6 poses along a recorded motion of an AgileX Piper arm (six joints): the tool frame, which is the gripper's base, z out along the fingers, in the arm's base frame.
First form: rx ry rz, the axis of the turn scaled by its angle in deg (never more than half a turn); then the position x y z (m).
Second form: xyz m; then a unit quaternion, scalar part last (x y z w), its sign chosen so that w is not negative. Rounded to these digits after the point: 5 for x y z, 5 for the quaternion.
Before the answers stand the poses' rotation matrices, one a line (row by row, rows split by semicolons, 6 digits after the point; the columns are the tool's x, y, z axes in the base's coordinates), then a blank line. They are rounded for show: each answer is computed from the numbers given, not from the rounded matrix.
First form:
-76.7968 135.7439 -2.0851 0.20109 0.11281 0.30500
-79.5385 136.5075 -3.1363 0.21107 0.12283 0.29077
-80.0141 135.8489 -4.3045 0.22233 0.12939 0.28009
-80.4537 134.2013 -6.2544 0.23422 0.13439 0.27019
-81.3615 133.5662 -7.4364 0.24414 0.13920 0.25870
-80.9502 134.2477 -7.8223 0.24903 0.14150 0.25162
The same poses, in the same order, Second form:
-0.449532 -0.814433 0.366905; -0.825318 0.535815 0.178190; -0.341717 -0.222711 -0.913033
-0.439025 -0.830603 0.342573; -0.845459 0.510947 0.155343; -0.304065 -0.221432 -0.926559
-0.429819 -0.830962 0.353211; -0.851656 0.503040 0.147078; -0.299895 -0.237597 -0.923910
-0.411517 -0.828505 0.379779; -0.860236 0.490740 0.138446; -0.301076 -0.269727 -0.914659
-0.399769 -0.831147 0.386495; -0.868914 0.477880 0.128912; -0.291843 -0.284296 -0.913238
-0.409483 -0.827526 0.384089; -0.866534 0.484479 0.119993; -0.285381 -0.283692 -0.915465

0.20109 0.11281 0.30500 -0.48158 0.85123 -0.01308 0.20812
0.21107 0.12283 0.29077 -0.49411 0.84802 -0.01948 0.19063
0.22233 0.12939 0.28009 -0.49776 0.84510 -0.02678 0.19320
0.23422 0.13439 0.27019 -0.50309 0.83918 -0.03911 0.20283
0.24414 0.13920 0.25870 -0.50882 0.83530 -0.04651 0.20302
0.24903 0.14150 0.25162 -0.50535 0.83807 -0.04883 0.19971

